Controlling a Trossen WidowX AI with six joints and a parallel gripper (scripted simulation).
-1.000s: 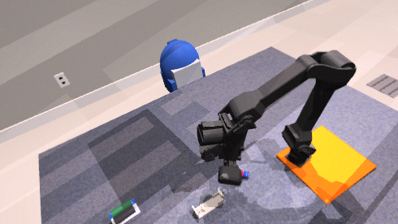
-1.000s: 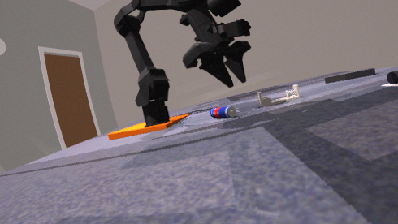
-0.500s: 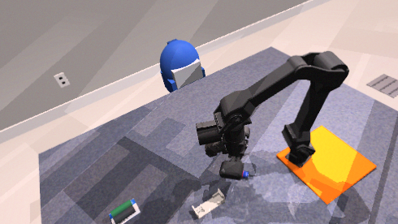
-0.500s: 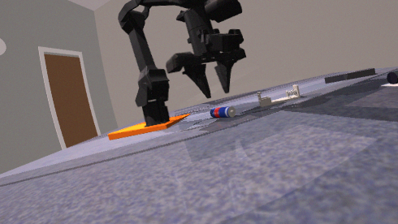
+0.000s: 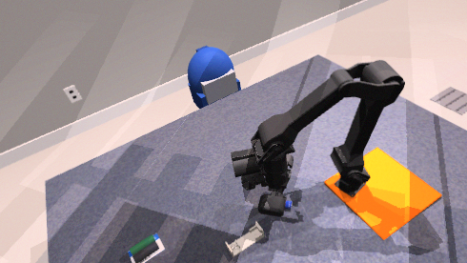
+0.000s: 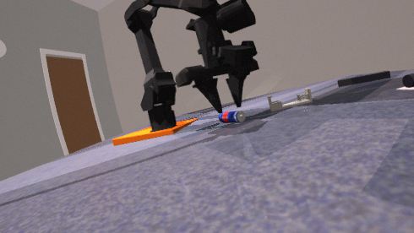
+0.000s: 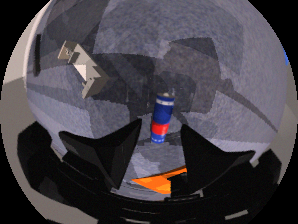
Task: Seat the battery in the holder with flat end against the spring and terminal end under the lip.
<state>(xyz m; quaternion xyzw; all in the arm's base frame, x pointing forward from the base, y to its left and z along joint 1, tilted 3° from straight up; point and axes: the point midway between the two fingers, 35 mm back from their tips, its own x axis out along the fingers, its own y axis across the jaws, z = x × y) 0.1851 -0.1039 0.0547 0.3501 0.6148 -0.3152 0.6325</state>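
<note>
My gripper tip is now 20 mm above the battery. From my gripper tip the other things lie so: dark flat bar: 450 mm ahead, 100 mm to the left, 10 mm below.
</note>
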